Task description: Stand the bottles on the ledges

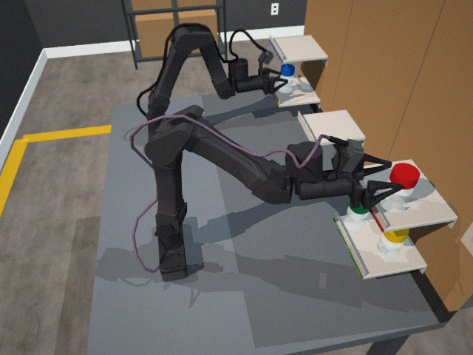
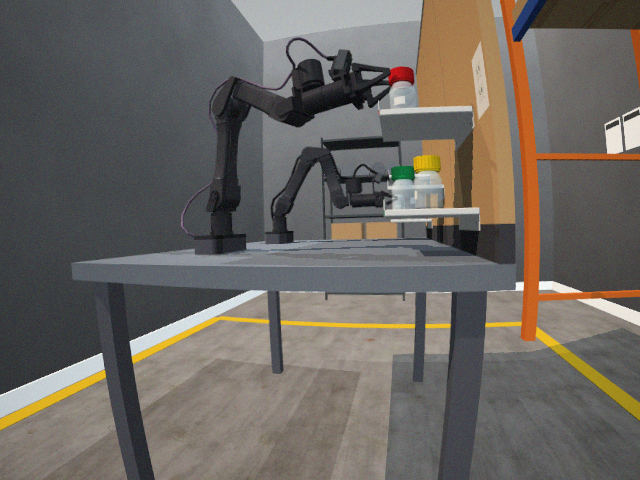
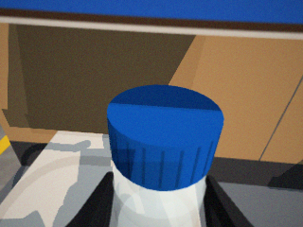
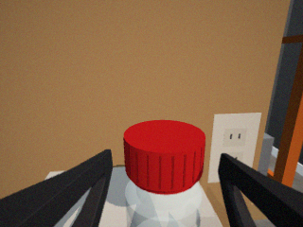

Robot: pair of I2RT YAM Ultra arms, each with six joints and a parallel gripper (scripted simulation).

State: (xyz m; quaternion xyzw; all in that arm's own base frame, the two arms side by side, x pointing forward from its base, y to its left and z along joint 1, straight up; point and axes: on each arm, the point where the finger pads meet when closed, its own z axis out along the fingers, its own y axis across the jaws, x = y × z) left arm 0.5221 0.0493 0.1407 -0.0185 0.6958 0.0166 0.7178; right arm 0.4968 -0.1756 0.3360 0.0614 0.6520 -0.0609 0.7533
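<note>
Now: the red-capped bottle 5 cm below my right hand and 2 cm ahead of it. The rest, counted from my right hand: green-capped bottle: 24 cm below, 9 cm to the left, 2 cm ahead; then brown wall: 42 cm to the left, 18 cm ahead, 7 cm above; then yellow-capped bottle: 24 cm below, 6 cm ahead, 1 cm to the right.
</note>
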